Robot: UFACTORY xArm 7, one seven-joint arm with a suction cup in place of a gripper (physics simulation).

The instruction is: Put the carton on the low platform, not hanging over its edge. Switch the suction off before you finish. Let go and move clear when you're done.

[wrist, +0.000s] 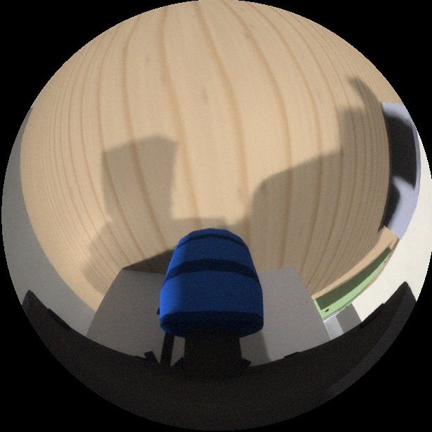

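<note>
My suction cup [212,231] is blue with dark bands and rises from the bottom middle of the wrist view. Its narrow tip is free, with bare wood grain beyond it and no carton on it, so it is open. A pale lavender thing [404,216] stands at the right edge of the wooden table, partly in dark shadow; it may be the low platform, but I cannot tell for sure. I cannot make out the carton in this view.
The wooden table [210,115] bears broad shadows of the arm. A light grey surface [135,300] with black marks lies behind the cup. A green panel [352,287] shows below the table's lower right edge. Dark robot parts [210,395] fill the bottom.
</note>
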